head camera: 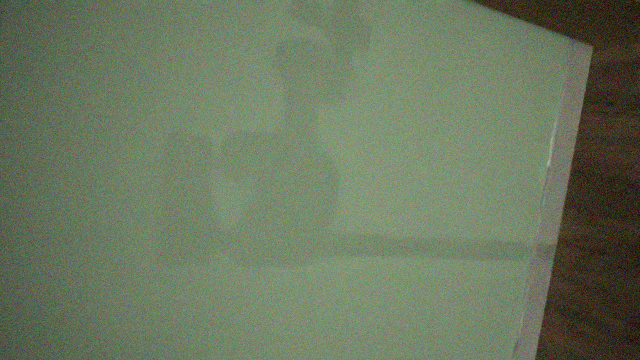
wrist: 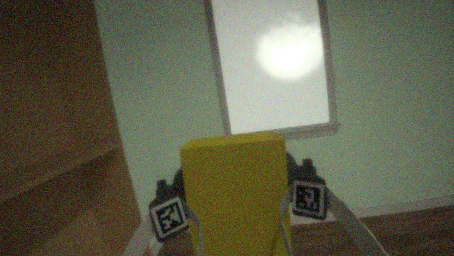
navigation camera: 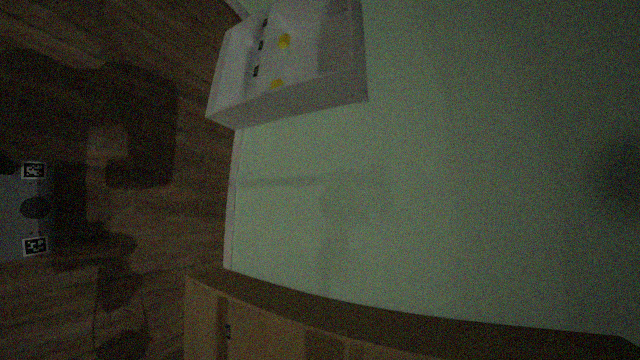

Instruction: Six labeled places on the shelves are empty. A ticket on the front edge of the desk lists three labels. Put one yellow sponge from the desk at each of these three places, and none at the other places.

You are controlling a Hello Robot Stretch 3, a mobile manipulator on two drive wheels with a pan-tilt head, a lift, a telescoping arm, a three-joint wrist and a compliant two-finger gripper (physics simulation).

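Seen in the pictures: gripper, fingertip midpoint: point(wrist: 235, 174); robot's base at its link origin: point(navigation camera: 35, 206).
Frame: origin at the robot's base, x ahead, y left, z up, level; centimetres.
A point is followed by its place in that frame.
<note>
My gripper point(wrist: 235, 174) {z 115.7, x -2.6, y -41.8 cm} is shut on a yellow sponge point(wrist: 235, 195) {z 116.2, x -2.4, y -37.3 cm}, which stands upright between the two fingers in the wrist view. In the navigation camera view a white shelf unit point(navigation camera: 300, 102) {z 69.9, x 92.5, y 52.9 cm} at the top holds two yellow sponges, one point(navigation camera: 284, 41) {z 54.1, x 98.0, y 105.4 cm} farther in and one point(navigation camera: 276, 83) {z 52.8, x 92.0, y 69.9 cm} near its side panel. Small dark labels point(navigation camera: 260, 45) {z 46.6, x 82.5, y 94.7 cm} sit along its shelf edge. A wooden shelf unit point(navigation camera: 200, 305) {z 10.0, x 62.6, y -67.5 cm} at the bottom has a dark label point(navigation camera: 227, 331) {z 43.0, x 57.2, y -67.8 cm} on a shelf edge; most of its inside is hidden. The desk and the ticket do not show.
A green wall with a pale baseboard point(head camera: 555, 200) {z 4.3, x 96.1, y -7.7 cm} point(navigation camera: 229, 215) {z 4.5, x 94.9, y -15.0 cm} runs between the two shelf units. My base point(navigation camera: 12, 215) {z 16.0, x -5.0, y -1.9 cm}, with square markers, is at the left of the navigation view. A bright window point(wrist: 275, 75) {z 126.0, x -44.2, y -196.4 cm} and a brown wooden surface at the left show in the wrist view.
</note>
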